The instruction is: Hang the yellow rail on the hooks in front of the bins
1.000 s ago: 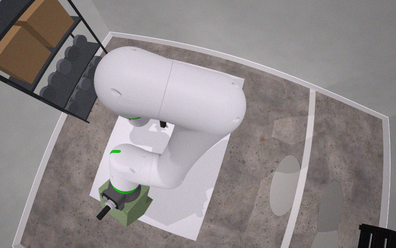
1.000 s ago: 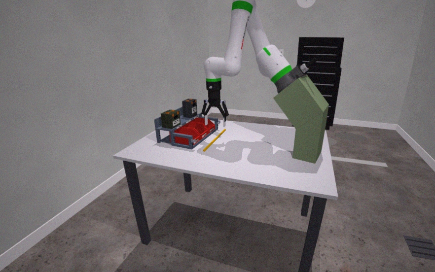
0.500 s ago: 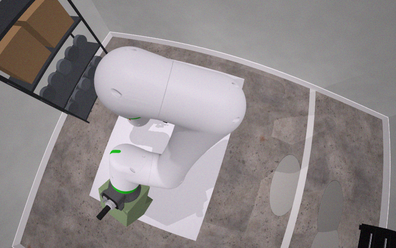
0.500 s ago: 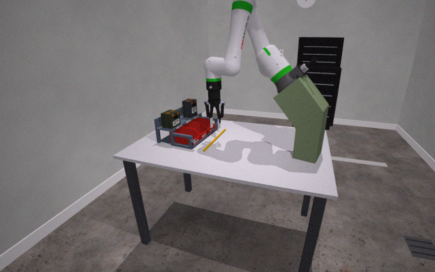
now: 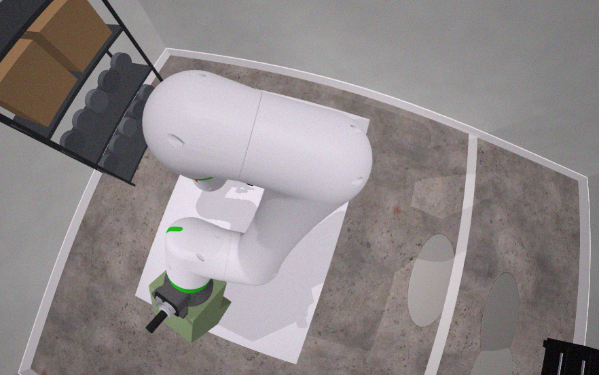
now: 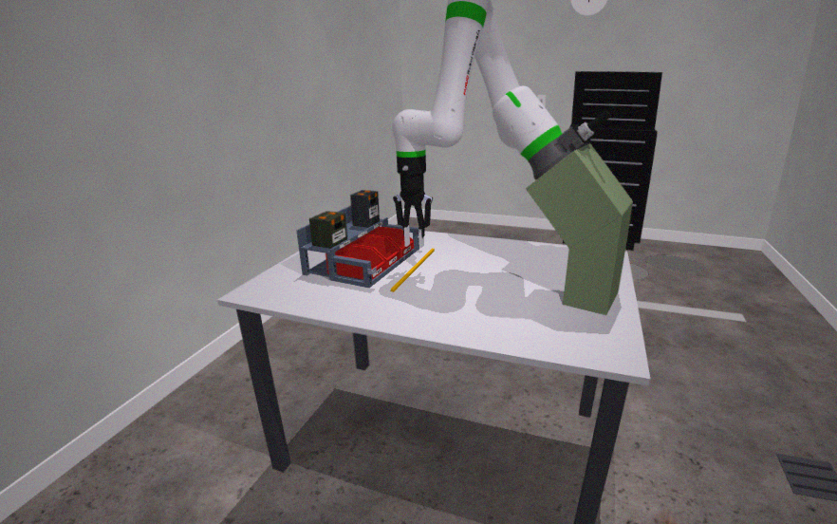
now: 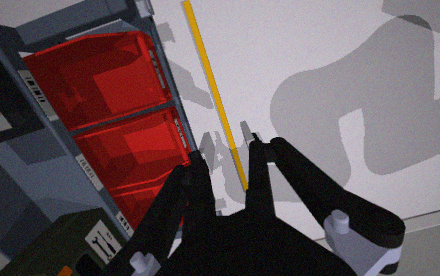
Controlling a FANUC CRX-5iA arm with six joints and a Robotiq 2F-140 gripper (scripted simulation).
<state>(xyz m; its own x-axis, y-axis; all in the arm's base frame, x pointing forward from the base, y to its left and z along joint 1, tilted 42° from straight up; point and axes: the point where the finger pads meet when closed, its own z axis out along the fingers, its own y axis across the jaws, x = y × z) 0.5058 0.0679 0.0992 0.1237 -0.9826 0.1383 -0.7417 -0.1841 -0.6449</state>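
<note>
The yellow rail lies 110 mm below my hand.
</note>
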